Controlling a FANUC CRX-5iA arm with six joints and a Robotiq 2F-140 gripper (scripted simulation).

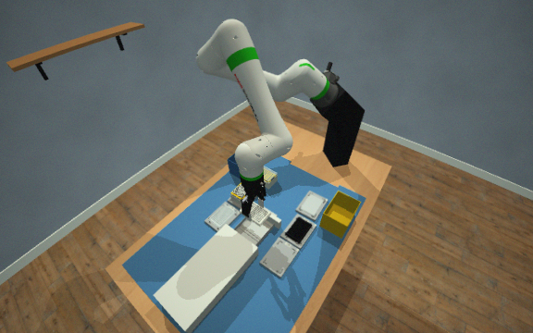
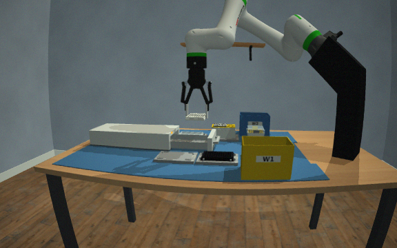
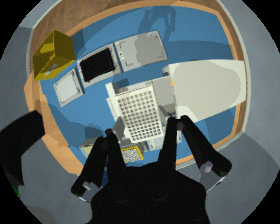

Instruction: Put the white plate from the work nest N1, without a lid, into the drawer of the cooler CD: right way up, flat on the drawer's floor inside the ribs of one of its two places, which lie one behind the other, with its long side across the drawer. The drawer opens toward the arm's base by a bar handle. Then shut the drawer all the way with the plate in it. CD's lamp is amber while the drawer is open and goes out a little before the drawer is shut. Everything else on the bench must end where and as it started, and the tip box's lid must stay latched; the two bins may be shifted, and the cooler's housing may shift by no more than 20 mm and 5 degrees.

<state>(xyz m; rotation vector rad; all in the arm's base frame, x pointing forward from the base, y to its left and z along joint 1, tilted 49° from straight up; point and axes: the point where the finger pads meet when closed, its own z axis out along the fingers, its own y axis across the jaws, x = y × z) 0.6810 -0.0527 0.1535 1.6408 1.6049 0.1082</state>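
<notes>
The drawer is 3 cm ahead of my hand, 1 cm to the right of it and 14 cm below it. The rest, counted from my hand: yellow-topped tip box: 16 cm behind, 16 cm to the right, 11 cm below; then grey nest N1: 10 cm ahead, 17 cm to the left, 16 cm below; then blue bin W2: 36 cm behind, 25 cm to the right, 13 cm below.
</notes>
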